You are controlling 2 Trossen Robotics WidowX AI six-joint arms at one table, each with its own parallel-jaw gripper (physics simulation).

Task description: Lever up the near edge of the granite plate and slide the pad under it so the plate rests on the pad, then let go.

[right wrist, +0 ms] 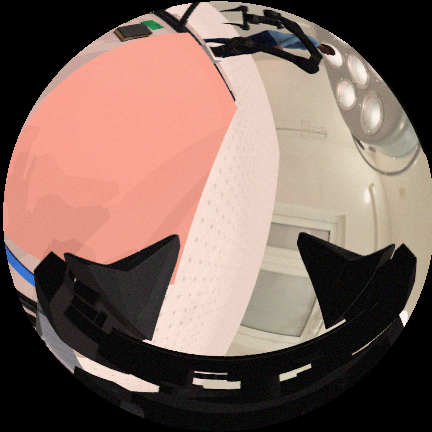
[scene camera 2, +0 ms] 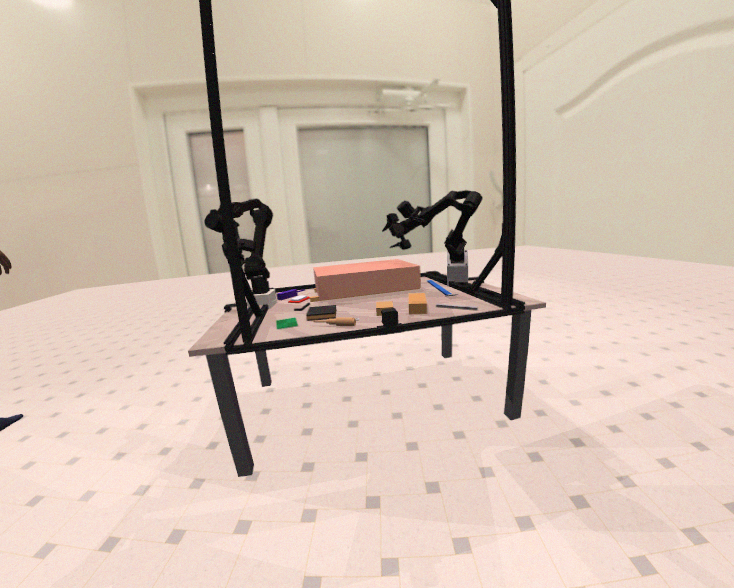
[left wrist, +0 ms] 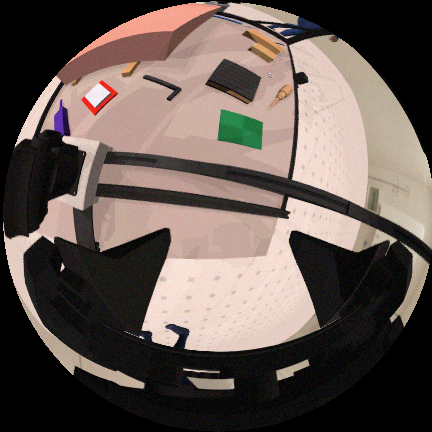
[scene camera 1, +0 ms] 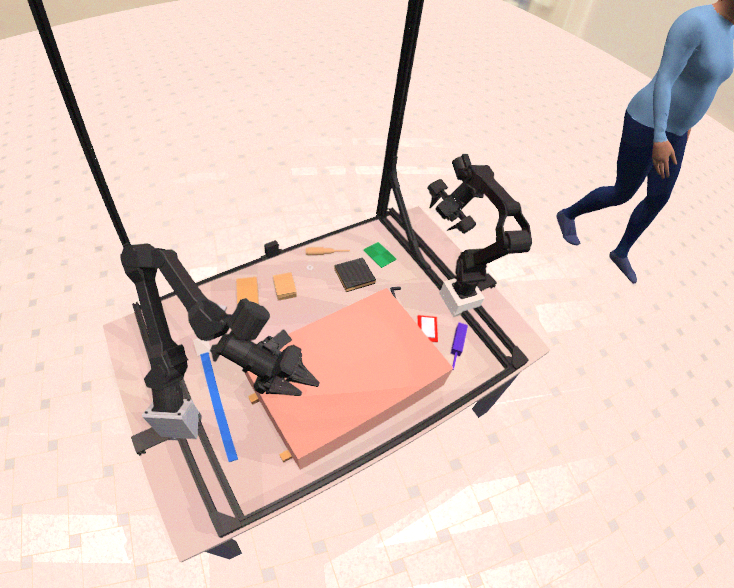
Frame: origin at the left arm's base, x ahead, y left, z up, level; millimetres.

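Where they show: left gripper, fingertip midpoint: (left wrist: 232,235) (scene camera 1: 438,219); right gripper, fingertip midpoint: (right wrist: 241,239) (scene camera 2: 386,239) (scene camera 1: 310,389); left arm's base at its link origin: (right wrist: 214,51) (scene camera 2: 260,292) (left wrist: 67,169) (scene camera 1: 464,289); right arm's base at its link origin: (scene camera 2: 457,258) (scene camera 1: 168,406).
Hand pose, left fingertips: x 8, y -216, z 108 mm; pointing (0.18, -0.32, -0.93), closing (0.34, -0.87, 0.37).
Note:
Things, the pixels of their centre, and the offset from my left fingertips. "*": a spot on its surface instead.
- thick salmon slab at the middle of its body: (right wrist: 144,114) (scene camera 1: 346,373) (scene camera 2: 363,277) 102 mm down, 445 mm ahead, 375 mm left
- tan base at the middle of its body: (left wrist: 235,78) (scene camera 1: 354,274) (scene camera 2: 322,312) 160 mm down, 283 mm ahead, 19 mm left
- blue bar at the middle of its body: (scene camera 1: 214,395) (scene camera 2: 439,286) 161 mm down, 797 mm ahead, 307 mm left
- green square at a spot on its surface: (left wrist: 240,129) (scene camera 1: 381,254) * 170 mm down, 162 mm ahead, 44 mm right
- tan-handled tool at the middle of its body: (left wrist: 280,95) (scene camera 2: 332,321) (scene camera 1: 328,251) 158 mm down, 335 mm ahead, 102 mm right
- black L-shaped key at the middle of its body: (left wrist: 156,85) 167 mm down, 182 mm ahead, 151 mm left
- red-edged card at the middle of its body: (left wrist: 96,94) (scene camera 1: 427,327) (scene camera 2: 299,298) 164 mm down, 142 mm ahead, 280 mm left
- purple tool at the middle of its body: (scene camera 1: 457,347) (scene camera 2: 292,293) 156 mm down, 89 mm ahead, 376 mm left
The granite plate, a thick salmon slab (scene camera 1: 367,361) (scene camera 2: 367,282) (left wrist: 125,37) (right wrist: 125,125), lies flat; ends of tan strips (scene camera 1: 254,398) (left wrist: 131,68) poke out at its lower sides. The likely pad, a black ribbed square on a tan base (scene camera 1: 355,273) (scene camera 2: 321,312) (left wrist: 235,79) (right wrist: 133,32), lies beside the slab, apart from it. My right gripper (scene camera 1: 309,388) (scene camera 2: 387,238) (right wrist: 241,239) is open and empty, above the plate's left part in scene camera 1. My left gripper (scene camera 1: 440,218) (left wrist: 232,235) is open and empty, raised away from plate and pad. What is under the slab is mostly hidden.
A blue bar (scene camera 1: 219,407) (scene camera 2: 439,287), two tan blocks (scene camera 1: 247,289) (scene camera 1: 284,286), a green square (scene camera 1: 379,254) (left wrist: 240,129), a tan-handled tool (scene camera 1: 318,251), a black L-shaped key (left wrist: 161,86), a red-edged card (scene camera 1: 427,328) and a purple tool (scene camera 1: 459,338) lie around the slab. Black rails edge the table.

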